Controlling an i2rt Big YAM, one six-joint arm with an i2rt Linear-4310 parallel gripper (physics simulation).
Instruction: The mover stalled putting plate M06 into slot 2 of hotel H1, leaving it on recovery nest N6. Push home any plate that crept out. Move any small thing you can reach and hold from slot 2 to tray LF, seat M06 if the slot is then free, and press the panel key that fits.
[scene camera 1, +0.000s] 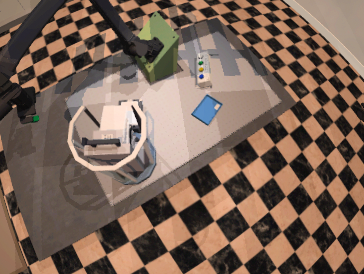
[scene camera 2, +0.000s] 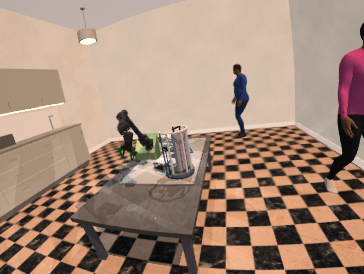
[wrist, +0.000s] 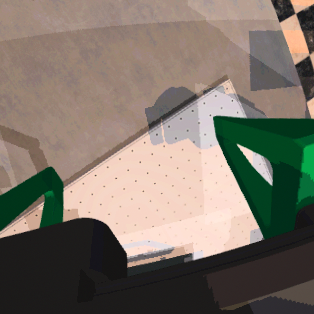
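Where they show: gripper, fingertip midpoint: (scene camera 1: 34, 111) (scene camera 2: 126, 159) (wrist: 132, 150); arm's base at its link origin: (scene camera 1: 154, 50) (scene camera 2: 149, 144).
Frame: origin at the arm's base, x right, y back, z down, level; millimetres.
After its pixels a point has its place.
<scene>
My gripper (scene camera 1: 30, 118) (scene camera 2: 127, 153) {y -85, x 633, z -109 mm} (wrist: 132, 150) {y -85, x 633, z -109 mm} is open and empty, its green fingers wide apart, high over the table's far-left side and apart from the hotel. Hotel H1 (scene camera 1: 107, 136) {y -424, x 391, z -226 mm} (scene camera 2: 184, 152) {y -495, x 467, z -66 mm} is a pale upright housing inside a round barred guard. Its slots, the plates and anything in slot 2 are too small or hidden to tell. A dark-edged fixture (wrist: 162, 265) {y -187, x 312, z 146 mm} shows partly at the wrist view's bottom edge; I cannot tell whether it is nest N6, nor make out M06. Blue tray (scene camera 1: 206, 111) {y -401, x -81, z 148 mm} with a pale label lies flat. The key panel (scene camera 1: 202, 80) {y -255, x -150, z 87 mm} has green, yellow and blue keys.
The arm stands on a green angular block (scene camera 1: 162, 57) {y -71, x -10, z -2 mm} (scene camera 2: 147, 150) {y 17, x 51, z 51 mm} behind the hotel. A pale perforated board (scene camera 1: 175, 130) {y -402, x 120, z 150 mm} (wrist: 150, 190) {y -110, x 471, z 150 mm} lies on the grey table (scene camera 1: 40, 200) {y -340, x 904, z 163 mm} (scene camera 2: 135, 215) {y -217, x 922, z 164 mm} (wrist: 75, 100) {y -120, x 672, z 163 mm}. The guard ring (scene camera 1: 71, 135) {y -367, x 484, z -242 mm} rises around the hotel. Two people stand beyond the table.
</scene>
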